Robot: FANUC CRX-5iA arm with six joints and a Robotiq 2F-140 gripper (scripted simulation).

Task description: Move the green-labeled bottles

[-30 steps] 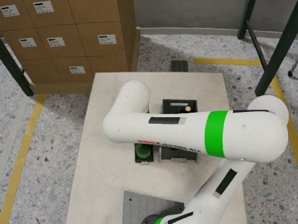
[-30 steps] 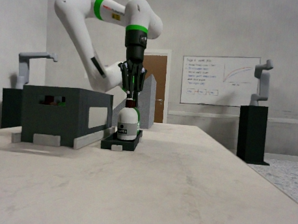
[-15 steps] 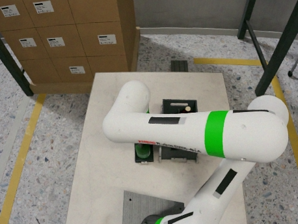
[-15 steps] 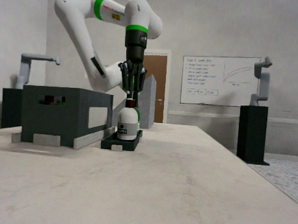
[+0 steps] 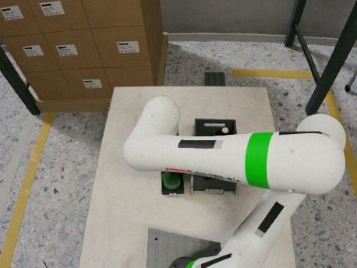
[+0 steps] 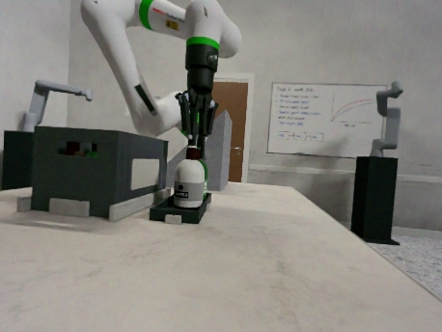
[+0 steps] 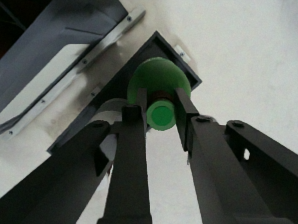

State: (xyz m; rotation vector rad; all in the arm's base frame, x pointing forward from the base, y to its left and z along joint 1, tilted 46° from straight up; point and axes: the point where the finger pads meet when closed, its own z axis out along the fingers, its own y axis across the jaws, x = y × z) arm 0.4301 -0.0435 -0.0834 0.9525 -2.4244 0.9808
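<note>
The white-labeled bottle lies 90 mm ahead of my hand and 80 mm below it. The rest, counted from my hand: dark crate: 90 mm ahead, 200 mm to the right, 80 mm below; dark tray: 90 mm ahead, 150 mm below.
</note>
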